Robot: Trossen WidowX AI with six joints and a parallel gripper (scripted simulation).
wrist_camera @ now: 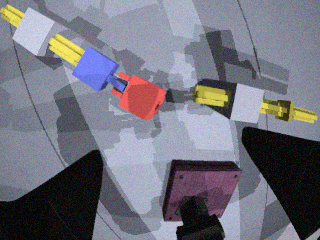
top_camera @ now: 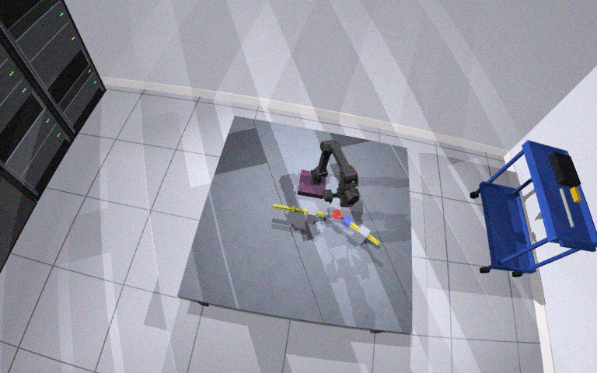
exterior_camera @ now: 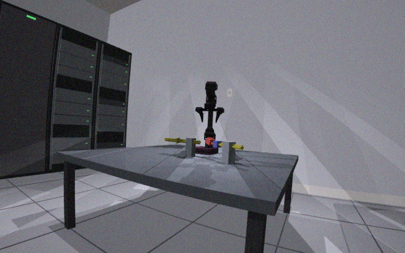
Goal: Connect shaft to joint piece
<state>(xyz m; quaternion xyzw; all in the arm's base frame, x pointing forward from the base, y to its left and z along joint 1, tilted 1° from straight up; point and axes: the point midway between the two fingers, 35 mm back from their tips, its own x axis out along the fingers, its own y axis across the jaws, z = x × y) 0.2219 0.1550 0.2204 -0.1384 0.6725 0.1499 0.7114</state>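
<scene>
Right now my gripper tip is 10 mm short of the red joint piece, 20 mm to the right of it and 120 mm above it.
</scene>
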